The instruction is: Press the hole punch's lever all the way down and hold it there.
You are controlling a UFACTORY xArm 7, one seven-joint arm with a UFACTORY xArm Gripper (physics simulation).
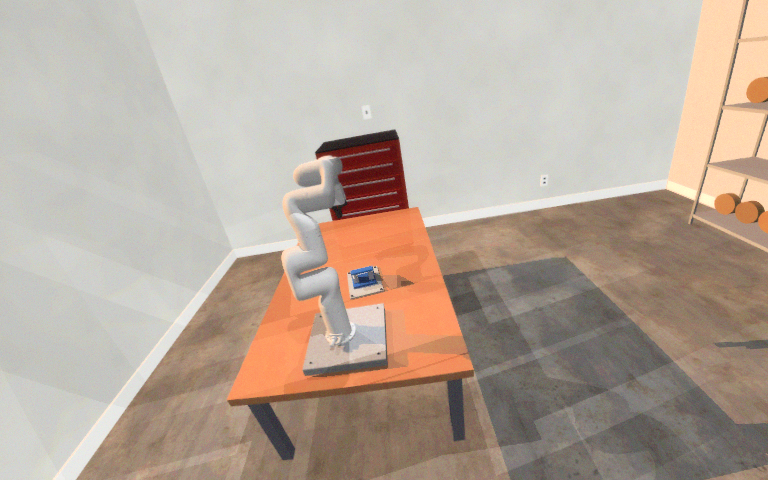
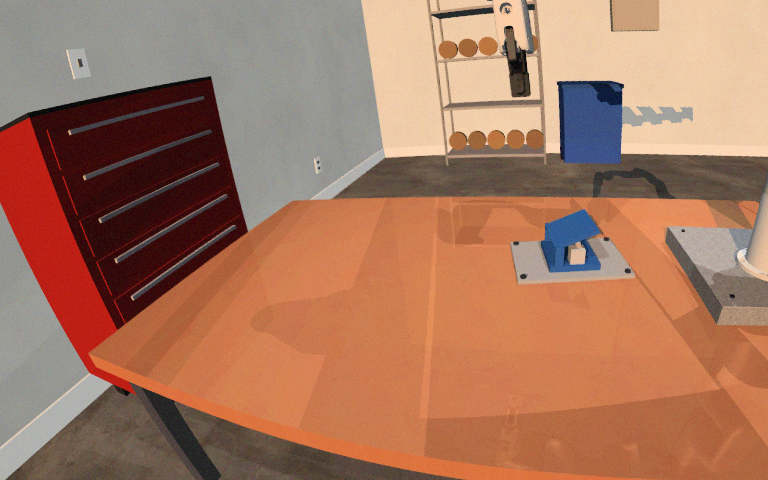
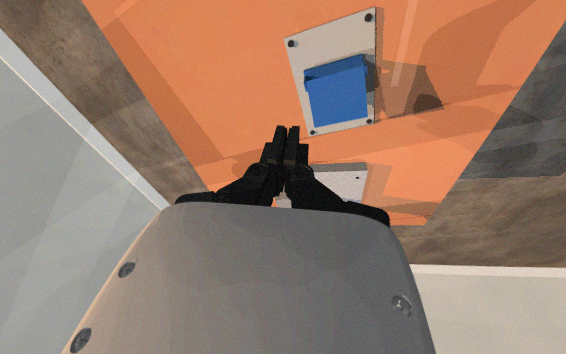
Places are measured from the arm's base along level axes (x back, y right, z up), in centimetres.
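Pixels of known places: gripper, fingertip midpoint: (image 1: 339, 217) (image 2: 521, 96) (image 3: 288, 142); arm's base, link origin: (image 1: 341, 333).
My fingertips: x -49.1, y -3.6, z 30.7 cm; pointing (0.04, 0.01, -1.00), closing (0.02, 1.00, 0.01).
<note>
Ahead of a thing's pixels: the offset from my fingertips to its top centre. "*": to the spot under its first point. Level surfaces: height alone.
A blue hole punch {* dx +6.4, dy +6.7, dz -32.2 cm} (image 1: 363, 276) (image 2: 557, 257) is fixed on a pale grey plate {dx +8.7, dy +7.2, dz -33.1 cm} (image 1: 365, 293) (image 2: 532, 274) (image 3: 330, 47) with dark screws at its corners, on the orange table. Its flat blue lever {dx +8.7, dy +7.2, dz -24.9 cm} (image 2: 573, 227) (image 3: 339, 99) is raised and tilted, its higher end toward the arm's base. A small cream block {* dx +10.1, dy +2.0, dz -30.1 cm} (image 2: 576, 254) shows under the lever. My gripper (image 1: 338, 216) (image 2: 520, 95) (image 3: 288, 142) is shut with nothing between its fingers. It hangs high above the table, well clear of the hole punch and not touching it.
The arm's grey base plate (image 1: 370, 359) (image 2: 693, 271) (image 3: 345, 182) is on the orange table {dz -34.3 cm} (image 1: 430, 350) (image 2: 351, 362) (image 3: 200, 75), near the hole punch. A red drawer cabinet (image 1: 368, 169) (image 2: 152, 152) stands behind the table's far end. A shelf rack (image 2: 441, 84) and a blue cabinet (image 2: 591, 130) stand by the wall.
</note>
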